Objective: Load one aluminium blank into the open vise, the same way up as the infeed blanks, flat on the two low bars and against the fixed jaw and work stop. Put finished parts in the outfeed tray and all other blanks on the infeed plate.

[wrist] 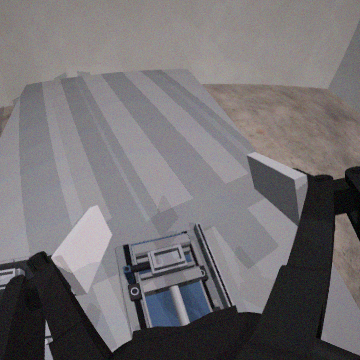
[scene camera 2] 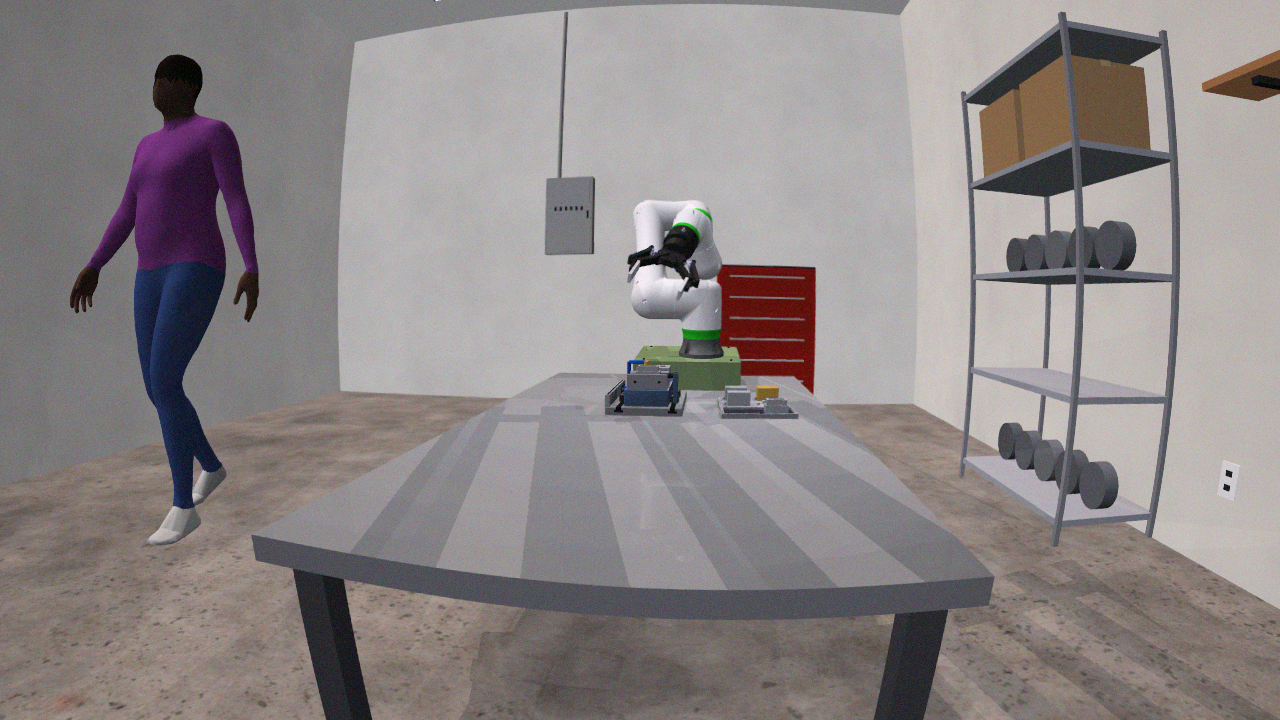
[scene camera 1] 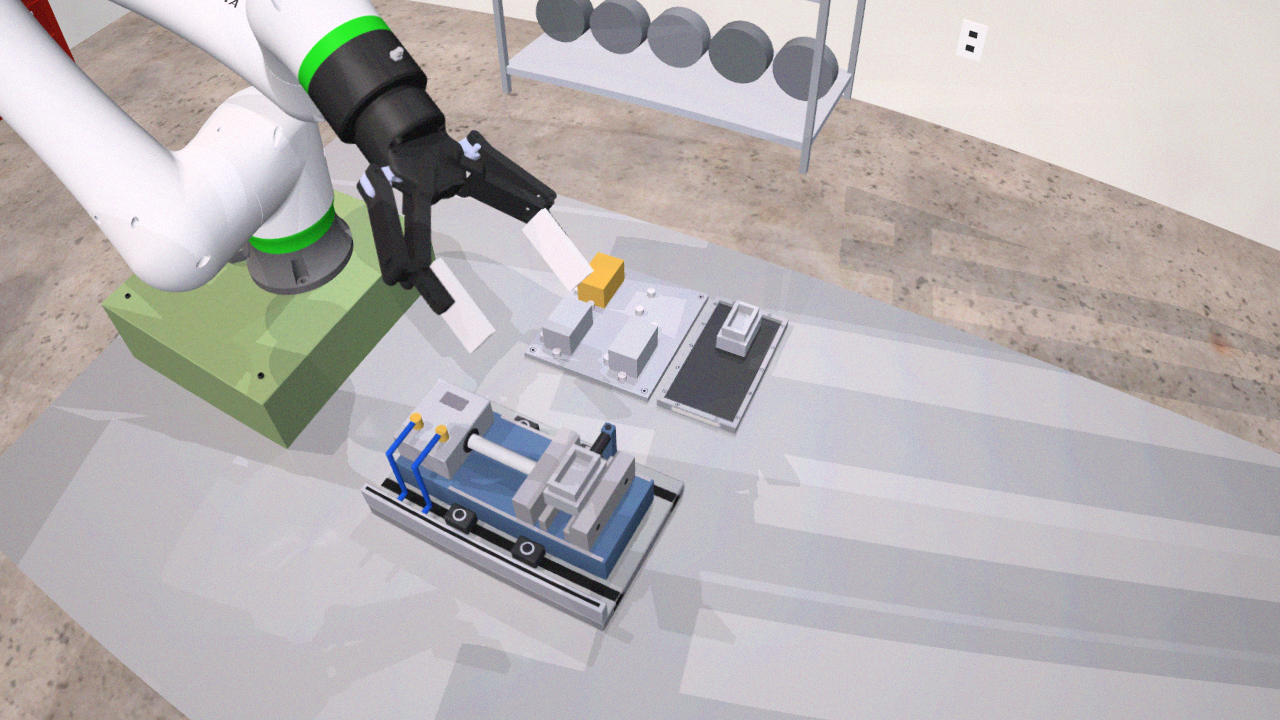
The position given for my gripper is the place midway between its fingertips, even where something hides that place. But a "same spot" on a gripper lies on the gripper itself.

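My gripper is there in scene camera 1 (535, 309), and I find it in the wrist view and in scene camera 2 as well. On my gripper, (wrist: 293, 314) and (scene camera 2: 661, 253) are the same spot.
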